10 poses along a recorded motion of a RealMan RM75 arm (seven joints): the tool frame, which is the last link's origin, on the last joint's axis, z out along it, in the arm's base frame.
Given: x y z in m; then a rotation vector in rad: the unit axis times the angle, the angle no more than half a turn.
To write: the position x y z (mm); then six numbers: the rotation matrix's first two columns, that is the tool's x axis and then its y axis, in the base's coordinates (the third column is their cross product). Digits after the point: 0 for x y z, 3 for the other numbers.
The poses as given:
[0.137 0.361 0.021 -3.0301 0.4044 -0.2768]
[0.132 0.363 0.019 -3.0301 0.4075 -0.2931]
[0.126 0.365 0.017 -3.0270 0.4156 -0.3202]
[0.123 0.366 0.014 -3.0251 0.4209 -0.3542]
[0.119 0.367 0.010 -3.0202 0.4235 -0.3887]
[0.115 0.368 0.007 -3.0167 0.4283 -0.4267]
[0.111 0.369 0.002 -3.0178 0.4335 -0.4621]
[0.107 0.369 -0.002 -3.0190 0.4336 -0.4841]
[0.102 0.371 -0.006 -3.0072 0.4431 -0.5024]
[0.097 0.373 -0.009 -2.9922 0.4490 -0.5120]
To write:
[137 361 21 0.949 -0.266 0.168 -0.253 -0.963 -0.095]
[132 363 19 0.947 -0.268 0.179 -0.255 -0.962 -0.094]
[126 365 17 0.942 -0.273 0.196 -0.259 -0.961 -0.097]
[123 366 14 0.936 -0.277 0.217 -0.261 -0.960 -0.097]
[119 367 10 0.930 -0.279 0.239 -0.262 -0.960 -0.101]
[115 368 7 0.923 -0.282 0.263 -0.264 -0.959 -0.102]
[111 369 2 0.916 -0.284 0.285 -0.266 -0.959 -0.099]
[107 369 -2 0.911 -0.283 0.299 -0.266 -0.959 -0.096]
[102 371 -6 0.906 -0.290 0.309 -0.271 -0.957 -0.106]
[97 373 -9 0.902 -0.297 0.314 -0.273 -0.955 -0.120]

